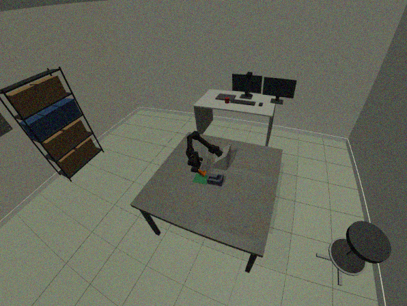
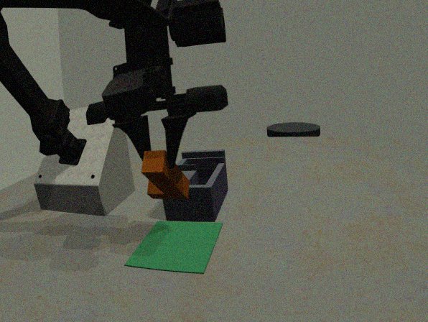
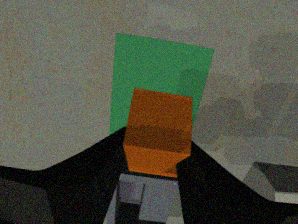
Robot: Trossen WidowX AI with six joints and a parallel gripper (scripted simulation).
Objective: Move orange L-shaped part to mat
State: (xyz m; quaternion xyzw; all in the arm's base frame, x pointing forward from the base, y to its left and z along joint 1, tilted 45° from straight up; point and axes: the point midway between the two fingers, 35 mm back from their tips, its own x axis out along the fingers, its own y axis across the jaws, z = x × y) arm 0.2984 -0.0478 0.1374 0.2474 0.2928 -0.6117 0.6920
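The green mat lies 10 mm behind my gripper tip, 20 mm to the left of it and 140 mm below it. The rest, counted from my gripper tip: orange L-shaped part (20 mm behind, 30 mm to the left, 30 mm below).
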